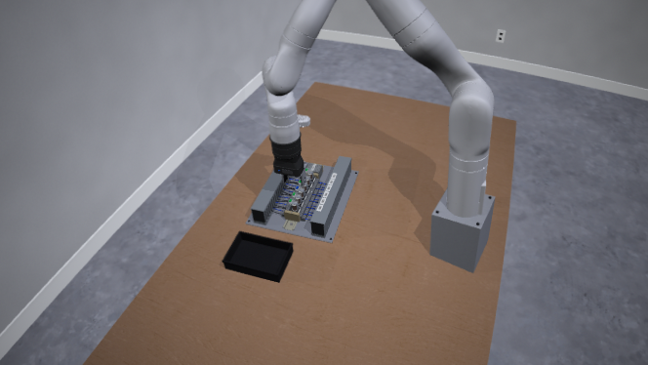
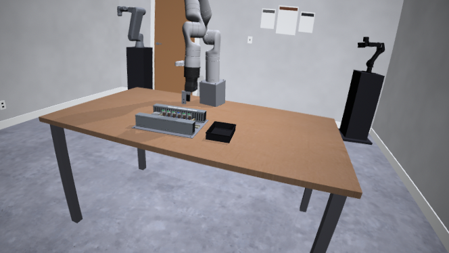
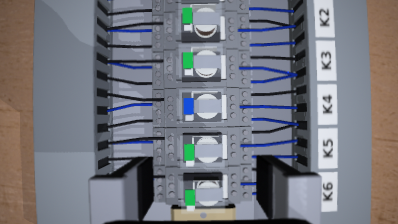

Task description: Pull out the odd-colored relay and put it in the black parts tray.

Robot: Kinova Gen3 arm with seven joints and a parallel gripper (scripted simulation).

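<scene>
The k4 relay lies 40 mm to the right of my hand and 90 mm below it. The rest, counted from my hand: k2 relay: 90 mm to the right, 90 mm below; k3 relay: 70 mm to the right, 90 mm below; grey relay panel: 70 mm to the right, 110 mm below.
</scene>
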